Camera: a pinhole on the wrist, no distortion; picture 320 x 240 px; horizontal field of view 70.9 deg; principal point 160.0 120.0 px. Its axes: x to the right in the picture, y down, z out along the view. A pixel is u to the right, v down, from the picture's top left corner.
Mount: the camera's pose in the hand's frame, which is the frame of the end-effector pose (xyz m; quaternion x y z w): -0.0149 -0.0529 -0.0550 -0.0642 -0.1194 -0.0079 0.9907
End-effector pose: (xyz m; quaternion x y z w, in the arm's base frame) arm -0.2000 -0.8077 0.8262 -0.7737 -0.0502 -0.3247 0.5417
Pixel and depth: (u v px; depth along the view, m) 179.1 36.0 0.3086
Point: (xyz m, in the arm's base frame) -0.1884 -0.5087 0.8391
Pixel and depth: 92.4 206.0 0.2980
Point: -0.2018 -0.6307 0.6131
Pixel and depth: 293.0 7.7 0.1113
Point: -0.1901 -0.7101 0.8983
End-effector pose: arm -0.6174 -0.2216 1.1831 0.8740 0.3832 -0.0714 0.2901
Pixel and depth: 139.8 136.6 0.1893
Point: -0.6685 -0.3295 1.1029
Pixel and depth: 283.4 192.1 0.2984
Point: -0.4813 -0.3623 0.9797
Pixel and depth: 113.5 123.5 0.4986
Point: -0.7265 -0.6025 0.9440
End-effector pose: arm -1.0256 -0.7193 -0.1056 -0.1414 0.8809 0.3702 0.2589
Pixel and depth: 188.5 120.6 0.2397
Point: -0.9173 -0.5988 -0.2028
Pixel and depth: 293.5 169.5 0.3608
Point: -1.0318 -0.4341 -0.3232
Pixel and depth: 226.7 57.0 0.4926
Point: -0.8098 -0.4643 -0.4616
